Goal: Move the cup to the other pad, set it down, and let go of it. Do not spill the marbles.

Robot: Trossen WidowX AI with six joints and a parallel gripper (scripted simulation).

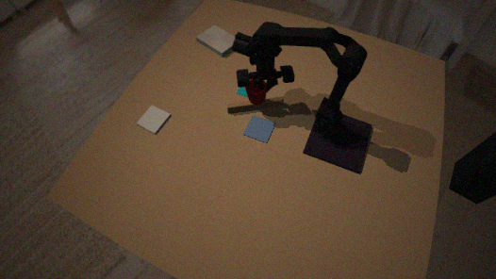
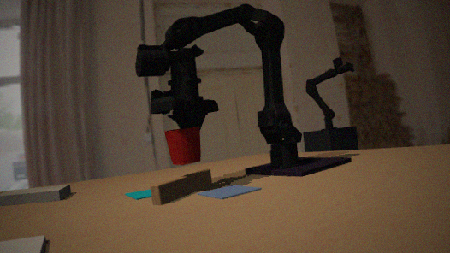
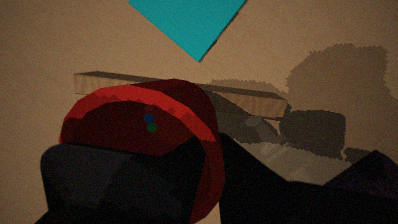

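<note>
My gripper tip is 90 mm above the wooden bar, 30 mm short of it and 20 mm to the right of it. Also, from my gripper tip: light blue pad (110 mm below, 90 mm to the left, 30 mm behind); then red cup (20 mm to the left, 20 mm ahead); then white tile (340 mm ahead, 270 mm to the left, 90 mm below).
</note>
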